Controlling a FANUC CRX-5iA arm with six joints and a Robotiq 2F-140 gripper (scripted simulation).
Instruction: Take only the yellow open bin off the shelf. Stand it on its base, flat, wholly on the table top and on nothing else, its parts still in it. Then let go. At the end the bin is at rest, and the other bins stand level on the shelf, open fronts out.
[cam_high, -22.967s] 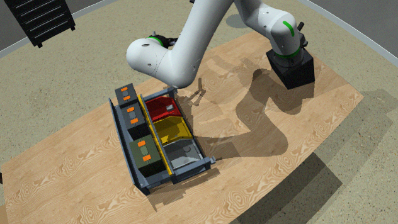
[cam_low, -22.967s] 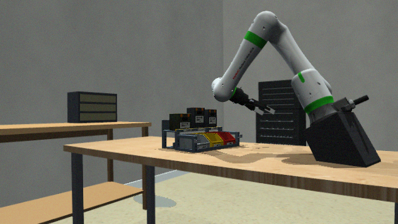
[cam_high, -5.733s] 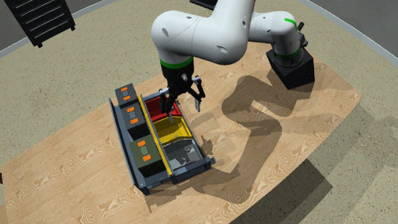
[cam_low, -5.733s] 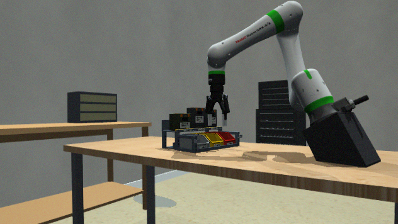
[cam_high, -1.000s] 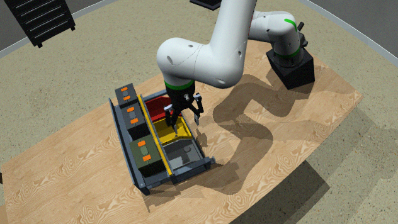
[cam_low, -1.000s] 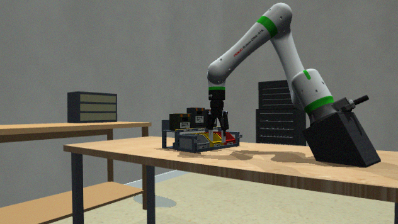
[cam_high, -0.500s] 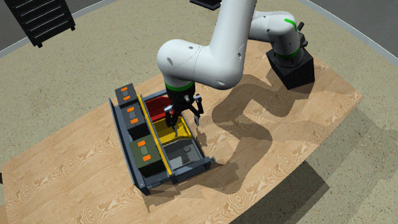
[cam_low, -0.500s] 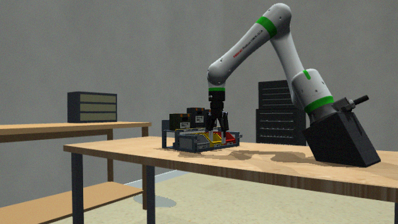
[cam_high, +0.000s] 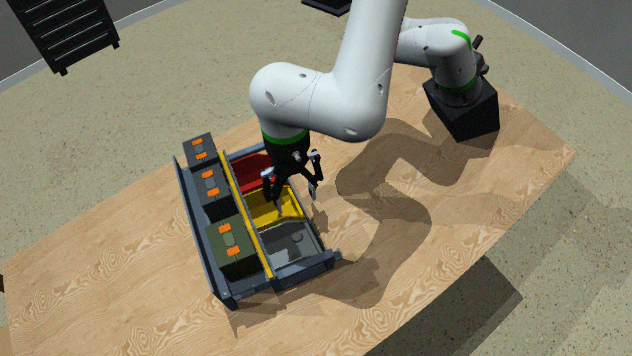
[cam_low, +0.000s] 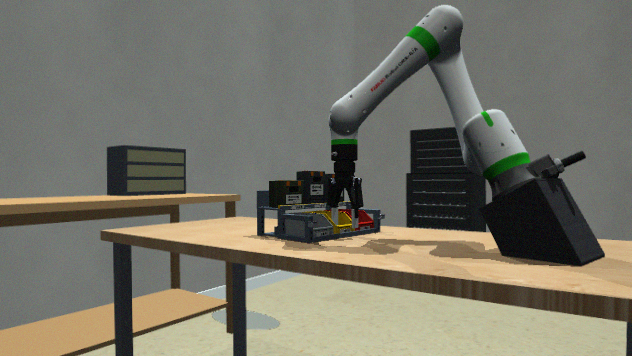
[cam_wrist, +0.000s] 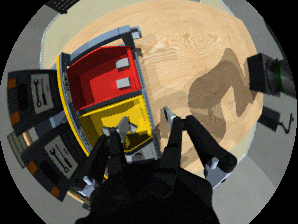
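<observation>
Right now my hand is 7 cm short of the yellow open bin, 3 cm to the left of it and 2 cm above it. Also, from my hand: red bin 3 cm ahead, 13 cm to the right, 2 cm below; then yellow rail 12 cm ahead, 5 cm to the right, 5 cm above; then grey bin 12 cm ahead, 7 cm to the left, 2 cm below.
</observation>
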